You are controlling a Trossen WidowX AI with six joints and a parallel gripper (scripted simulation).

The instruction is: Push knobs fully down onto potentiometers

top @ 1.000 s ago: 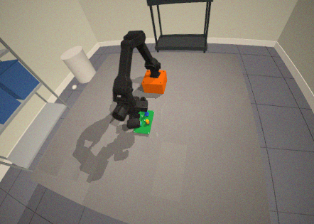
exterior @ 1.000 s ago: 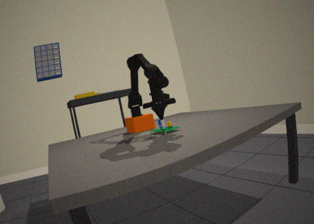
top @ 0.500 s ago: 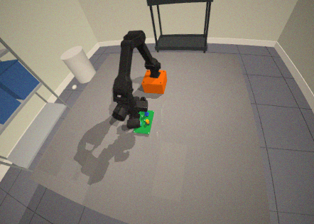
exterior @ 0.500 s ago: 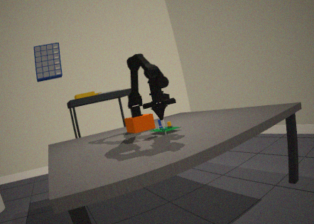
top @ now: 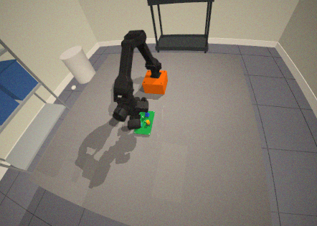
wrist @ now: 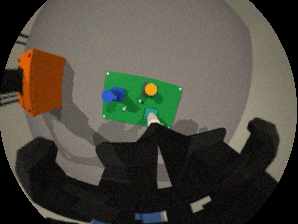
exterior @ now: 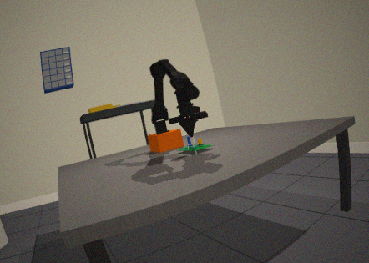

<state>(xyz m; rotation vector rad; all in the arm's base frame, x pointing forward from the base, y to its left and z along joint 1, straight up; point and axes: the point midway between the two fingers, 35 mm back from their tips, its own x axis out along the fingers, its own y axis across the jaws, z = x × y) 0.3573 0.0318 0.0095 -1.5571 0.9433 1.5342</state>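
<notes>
Now: the white knob 10 mm below my gripper tip. From my gripper tip the other things lie so: blue knob: 70 mm behind, 10 mm to the left, 20 mm below.
</notes>
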